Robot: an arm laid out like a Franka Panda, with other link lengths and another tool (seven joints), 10 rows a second.
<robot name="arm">
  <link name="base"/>
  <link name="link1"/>
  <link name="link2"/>
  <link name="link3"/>
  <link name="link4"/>
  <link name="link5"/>
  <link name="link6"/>
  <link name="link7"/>
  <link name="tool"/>
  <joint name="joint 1" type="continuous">
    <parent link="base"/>
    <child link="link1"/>
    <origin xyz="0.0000 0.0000 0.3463"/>
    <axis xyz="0 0 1"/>
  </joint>
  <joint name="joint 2" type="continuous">
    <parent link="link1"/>
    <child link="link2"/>
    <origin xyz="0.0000 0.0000 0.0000"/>
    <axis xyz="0 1 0"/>
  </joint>
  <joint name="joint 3" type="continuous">
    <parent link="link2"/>
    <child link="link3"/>
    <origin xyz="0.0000 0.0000 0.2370"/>
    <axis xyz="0 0 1"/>
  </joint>
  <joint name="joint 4" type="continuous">
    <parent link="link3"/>
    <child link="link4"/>
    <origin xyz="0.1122 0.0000 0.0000"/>
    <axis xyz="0 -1 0"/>
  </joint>
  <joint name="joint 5" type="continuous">
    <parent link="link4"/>
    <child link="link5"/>
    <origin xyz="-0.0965 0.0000 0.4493"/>
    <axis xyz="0 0 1"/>
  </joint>
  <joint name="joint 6" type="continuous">
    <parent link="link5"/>
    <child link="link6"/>
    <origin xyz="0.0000 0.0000 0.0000"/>
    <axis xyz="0 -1 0"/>
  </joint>
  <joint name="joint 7" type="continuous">
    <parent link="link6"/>
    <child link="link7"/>
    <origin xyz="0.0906 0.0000 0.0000"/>
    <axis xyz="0 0 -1"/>
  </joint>
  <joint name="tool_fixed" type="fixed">
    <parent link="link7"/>
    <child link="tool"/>
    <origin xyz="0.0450 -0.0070 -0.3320" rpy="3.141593 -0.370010 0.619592"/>
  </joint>
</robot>
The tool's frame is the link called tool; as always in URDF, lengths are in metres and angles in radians. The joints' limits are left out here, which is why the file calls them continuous.
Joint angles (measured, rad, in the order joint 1, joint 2, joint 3, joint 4, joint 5, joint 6, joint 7), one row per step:
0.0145 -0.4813 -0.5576 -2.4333 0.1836 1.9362 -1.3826
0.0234 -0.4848 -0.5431 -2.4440 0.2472 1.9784 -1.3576
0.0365 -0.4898 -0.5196 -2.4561 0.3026 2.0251 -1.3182
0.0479 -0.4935 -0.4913 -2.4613 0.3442 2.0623 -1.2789
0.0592 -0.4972 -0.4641 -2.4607 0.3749 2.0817 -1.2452
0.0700 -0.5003 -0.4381 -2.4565 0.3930 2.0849 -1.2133
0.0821 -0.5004 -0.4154 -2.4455 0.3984 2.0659 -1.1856
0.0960 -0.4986 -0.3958 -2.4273 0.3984 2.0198 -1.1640
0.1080 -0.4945 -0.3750 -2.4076 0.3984 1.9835 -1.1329
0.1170 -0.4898 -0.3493 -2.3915 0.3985 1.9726 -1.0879
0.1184 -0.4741 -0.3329 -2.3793 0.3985 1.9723 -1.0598
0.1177 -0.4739 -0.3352 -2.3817 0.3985 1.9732 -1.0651
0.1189 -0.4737 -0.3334 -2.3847 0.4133 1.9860 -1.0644
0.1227 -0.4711 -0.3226 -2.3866 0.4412 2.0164 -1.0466
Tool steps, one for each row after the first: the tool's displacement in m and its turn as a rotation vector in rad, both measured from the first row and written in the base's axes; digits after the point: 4 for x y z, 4 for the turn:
0.0208 0.0158 0.0092 0.0349 -0.0367 -0.0428
0.0420 0.0348 0.0184 0.0615 -0.0659 -0.0860
0.0599 0.0527 0.0284 0.0780 -0.0870 -0.1186
0.0725 0.0714 0.0385 0.0920 -0.0985 -0.1353
0.0798 0.0905 0.0467 0.1016 -0.0977 -0.1393
0.0810 0.1105 0.0528 0.1068 -0.0819 -0.1261
0.0755 0.1334 0.0583 0.1140 -0.0504 -0.0946
0.0722 0.1529 0.0641 0.1167 -0.0216 -0.0772
0.0747 0.1688 0.0696 0.1114 -0.0039 -0.0824
0.0778 0.1750 0.0671 0.1037 0.0117 -0.0934
0.0772 0.1738 0.0657 0.1040 0.0112 -0.0916
0.0810 0.1766 0.0674 0.1143 0.0025 -0.1000
0.0912 0.1841 0.0721 0.1306 -0.0134 -0.1262

